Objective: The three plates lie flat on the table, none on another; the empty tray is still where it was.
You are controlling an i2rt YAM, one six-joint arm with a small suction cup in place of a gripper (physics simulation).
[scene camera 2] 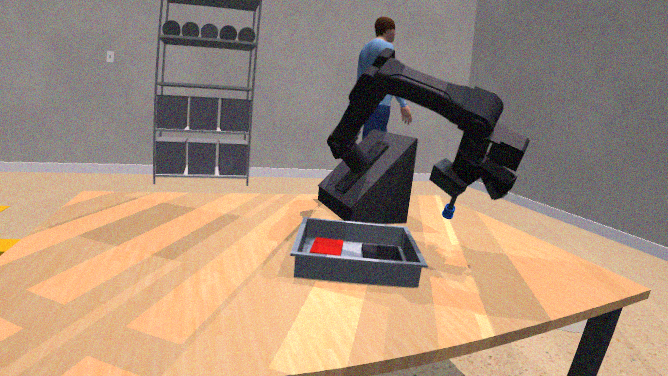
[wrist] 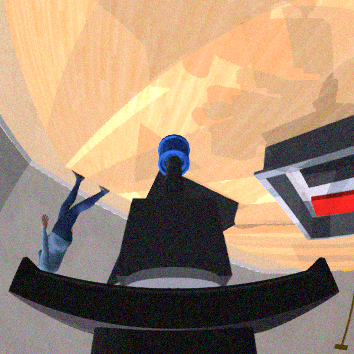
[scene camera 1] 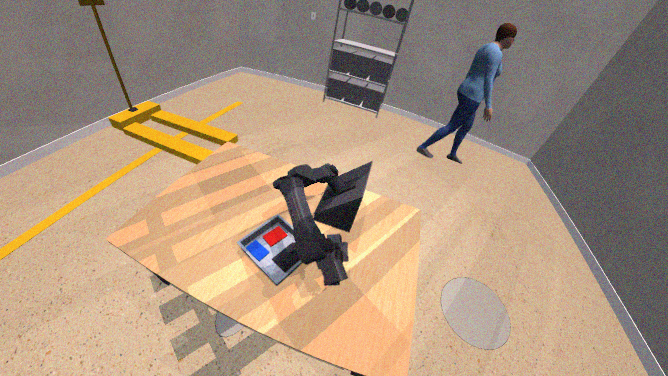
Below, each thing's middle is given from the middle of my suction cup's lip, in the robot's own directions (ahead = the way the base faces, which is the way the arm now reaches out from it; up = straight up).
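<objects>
My suction cup: 25 cm to the left of the grey tray (scene camera 1: 267, 265), 2 cm short of it, 7 cm above it.
</objects>
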